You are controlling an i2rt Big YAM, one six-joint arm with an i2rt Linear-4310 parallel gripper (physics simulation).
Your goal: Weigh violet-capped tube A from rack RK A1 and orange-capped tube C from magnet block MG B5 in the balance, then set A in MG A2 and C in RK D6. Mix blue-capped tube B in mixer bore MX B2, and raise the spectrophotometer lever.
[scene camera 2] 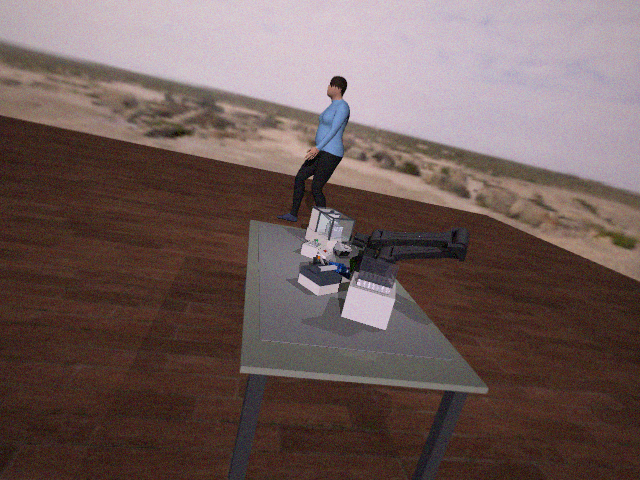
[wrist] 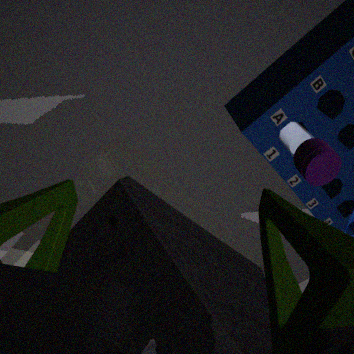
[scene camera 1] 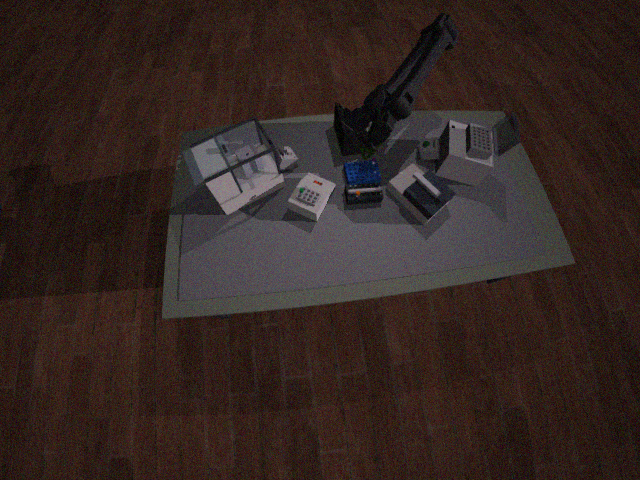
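Note:
My gripper is open and empty, its green fingers low between the arm's base and the blue rack. In the wrist view, violet-capped tube A stands at A1, beyond the right finger and not between the fingers. A bright blue piece at the right edge may be tube B's cap; it is cut off. Orange-capped tube C is in the dark magnet block. The glass-walled balance stands at the left. A white keypad-like unit may be the mixer. I cannot identify the spectrophotometer or its lever surely.
A white-and-dark unit stands right of the racks. A tall white box with a tube grid is at the right, beside a small grey device. A small white device adjoins the balance. A person stands beyond the table.

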